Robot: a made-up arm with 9 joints. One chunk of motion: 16 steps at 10 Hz.
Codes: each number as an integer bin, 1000 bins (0 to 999) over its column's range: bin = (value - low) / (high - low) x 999, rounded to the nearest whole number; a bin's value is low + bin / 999 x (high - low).
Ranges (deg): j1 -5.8..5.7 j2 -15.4..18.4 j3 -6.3..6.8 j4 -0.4..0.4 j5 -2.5..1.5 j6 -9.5..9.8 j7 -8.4..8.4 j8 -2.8..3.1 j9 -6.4..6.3
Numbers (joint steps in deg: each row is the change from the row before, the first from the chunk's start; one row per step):
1: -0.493 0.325 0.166 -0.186 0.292 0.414 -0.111 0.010 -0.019
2: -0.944 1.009 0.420 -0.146 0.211 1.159 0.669 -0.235 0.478
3: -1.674 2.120 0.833 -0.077 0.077 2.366 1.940 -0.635 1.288
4: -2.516 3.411 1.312 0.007 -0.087 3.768 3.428 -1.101 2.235
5: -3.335 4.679 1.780 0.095 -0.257 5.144 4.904 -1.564 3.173
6: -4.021 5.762 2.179 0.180 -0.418 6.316 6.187 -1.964 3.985
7: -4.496 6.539 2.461 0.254 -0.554 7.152 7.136 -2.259 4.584
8: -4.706 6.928 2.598 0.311 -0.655 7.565 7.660 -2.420 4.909
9: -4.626 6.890 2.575 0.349 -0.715 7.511 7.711 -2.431 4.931
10: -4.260 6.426 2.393 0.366 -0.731 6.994 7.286 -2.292 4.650
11: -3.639 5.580 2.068 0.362 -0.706 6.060 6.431 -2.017 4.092
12: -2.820 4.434 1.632 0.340 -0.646 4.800 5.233 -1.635 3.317
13: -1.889 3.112 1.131 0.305 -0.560 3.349 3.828 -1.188 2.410
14: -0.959 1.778 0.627 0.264 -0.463 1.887 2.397 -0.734 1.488
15: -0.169 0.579 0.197 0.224 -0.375 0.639 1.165 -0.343 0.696
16: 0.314 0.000 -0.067 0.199 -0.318 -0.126 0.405 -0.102 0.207
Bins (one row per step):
1: 461 465 493 267 697 513 493 476 502
2: 422 485 512 317 677 552 539 434 541
3: 358 518 544 403 644 614 615 367 605
4: 285 556 580 508 603 687 703 288 679
5: 214 593 616 618 560 758 791 209 753
6: 155 625 647 724 520 819 867 142 817
7: 113 648 668 817 486 862 924 92 864
8: 95 660 679 888 461 883 955 64 890
9: 102 659 677 935 446 881 958 62 891
10: 134 645 663 957 442 854 933 86 869
11: 188 620 638 952 448 805 882 133 825
12: 259 586 605 924 463 740 811 197 764
13: 340 547 567 880 485 665 727 273 693
14: 421 508 528 829 509 589 642 350 620
15: 489 472 495 779 531 525 569 416 558
16: 531 455 475 748 545 485 524 457 520

